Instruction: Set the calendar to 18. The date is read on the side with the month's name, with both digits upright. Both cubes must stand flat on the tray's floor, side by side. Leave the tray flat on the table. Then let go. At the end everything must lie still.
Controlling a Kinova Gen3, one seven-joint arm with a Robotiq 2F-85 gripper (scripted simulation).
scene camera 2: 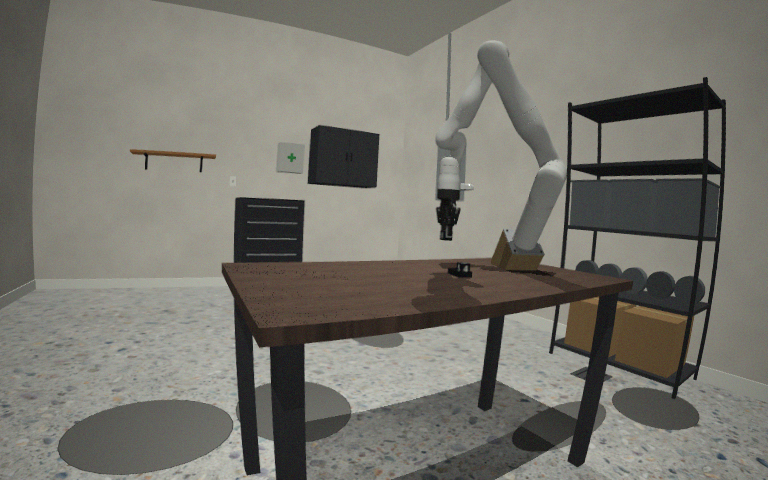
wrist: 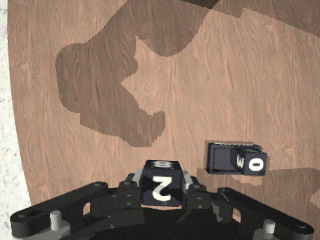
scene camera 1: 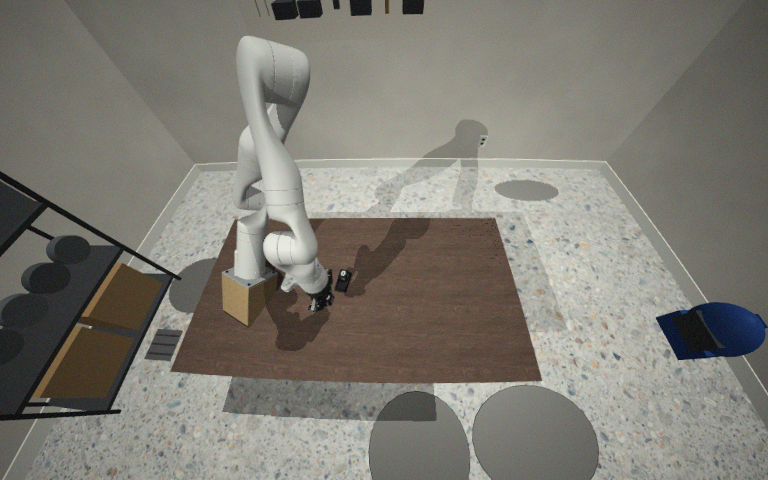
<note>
In view: the gripper (scene camera 2: 446, 237) and a black calendar tray (wrist: 221, 158).
The gripper is seen too in the wrist view (wrist: 161, 179).
</note>
